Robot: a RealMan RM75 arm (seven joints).
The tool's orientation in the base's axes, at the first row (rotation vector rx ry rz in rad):
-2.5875, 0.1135, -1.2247
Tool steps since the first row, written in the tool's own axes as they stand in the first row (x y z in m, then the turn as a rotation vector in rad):
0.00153, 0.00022, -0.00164, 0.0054, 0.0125, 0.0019
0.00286, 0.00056, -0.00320, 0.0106, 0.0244, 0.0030
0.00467, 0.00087, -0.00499, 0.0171, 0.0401, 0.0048
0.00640, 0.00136, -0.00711, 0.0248, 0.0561, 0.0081
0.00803, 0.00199, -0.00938, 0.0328, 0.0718, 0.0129
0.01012, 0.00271, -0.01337, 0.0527, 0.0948, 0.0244
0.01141, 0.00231, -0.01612, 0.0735, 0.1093, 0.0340
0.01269, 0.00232, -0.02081, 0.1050, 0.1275, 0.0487
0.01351, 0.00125, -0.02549, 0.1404, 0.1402, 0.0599
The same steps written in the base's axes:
-0.00027, -0.00085, 0.00207, 0.0055, -0.0126, -0.0006
-0.00061, -0.00175, 0.00391, 0.0102, -0.0247, -0.0007
-0.00081, -0.00277, 0.00625, 0.0165, -0.0406, -0.0014
-0.00131, -0.00402, 0.00869, 0.0247, -0.0567, -0.0021
-0.00199, -0.00541, 0.01110, 0.0342, -0.0722, -0.0034
-0.00369, -0.00734, 0.01487, 0.0568, -0.0955, -0.0019
-0.00499, -0.00779, 0.01760, 0.0781, -0.1113, 0.0038
-0.00778, -0.00904, 0.02138, 0.1104, -0.1315, 0.0133
-0.01090, -0.00917, 0.02512, 0.1422, -0.1479, 0.0294

